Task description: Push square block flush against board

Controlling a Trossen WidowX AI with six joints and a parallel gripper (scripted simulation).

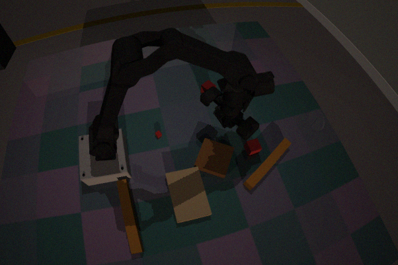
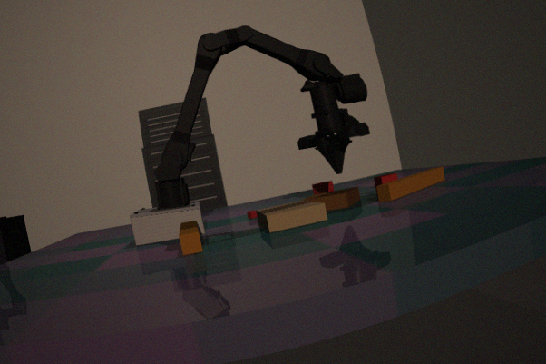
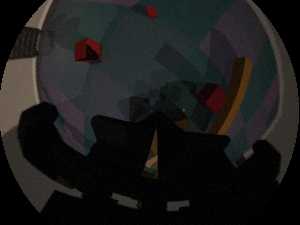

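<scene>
The brown square block lies 80 mm to the right of my gripper tip, 50 mm below it and 50 mm behind it. Round my gripper tip: tan board 190 mm to the right, 150 mm behind, 50 mm below.
</scene>
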